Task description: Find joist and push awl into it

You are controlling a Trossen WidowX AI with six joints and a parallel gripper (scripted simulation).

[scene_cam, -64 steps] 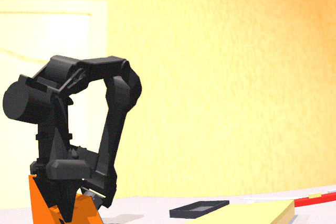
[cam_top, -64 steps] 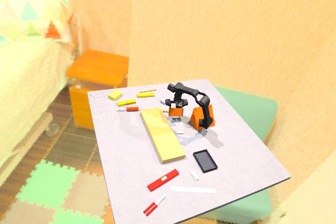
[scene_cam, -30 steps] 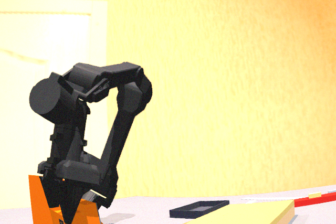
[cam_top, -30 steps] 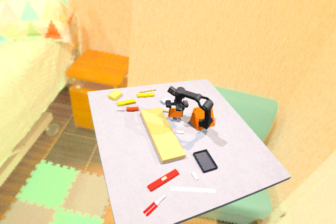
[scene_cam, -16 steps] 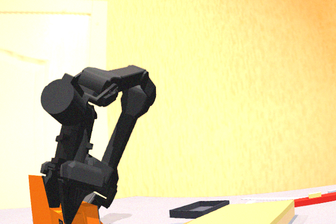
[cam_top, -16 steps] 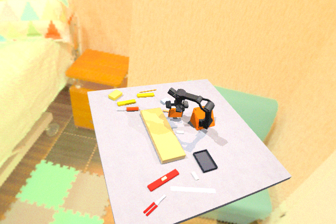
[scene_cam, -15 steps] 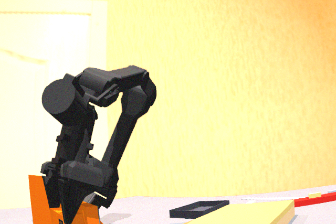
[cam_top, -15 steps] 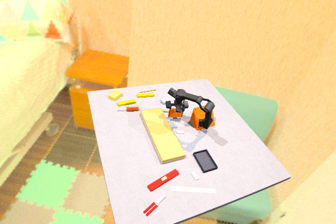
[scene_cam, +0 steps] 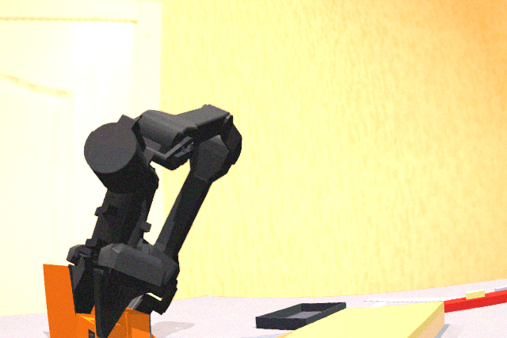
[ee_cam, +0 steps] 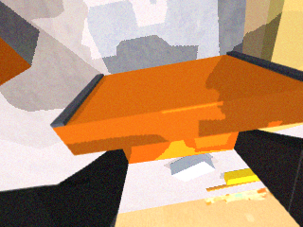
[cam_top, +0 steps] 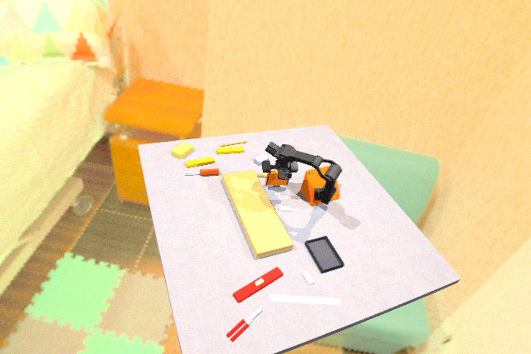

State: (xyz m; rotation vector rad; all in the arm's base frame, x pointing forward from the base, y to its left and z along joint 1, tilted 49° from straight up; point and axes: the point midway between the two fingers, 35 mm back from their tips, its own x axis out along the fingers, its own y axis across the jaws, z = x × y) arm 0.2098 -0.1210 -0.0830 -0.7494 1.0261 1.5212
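My gripper tip is 20 mm short of the orange stud finder and 10 mm above it. From my gripper tip the other things lie so: awl: 70 mm below, 50 mm to the right; red level: 570 mm to the left, 270 mm ahead, 60 mm below; dark tray: 490 mm to the left, 80 mm behind, 60 mm below.
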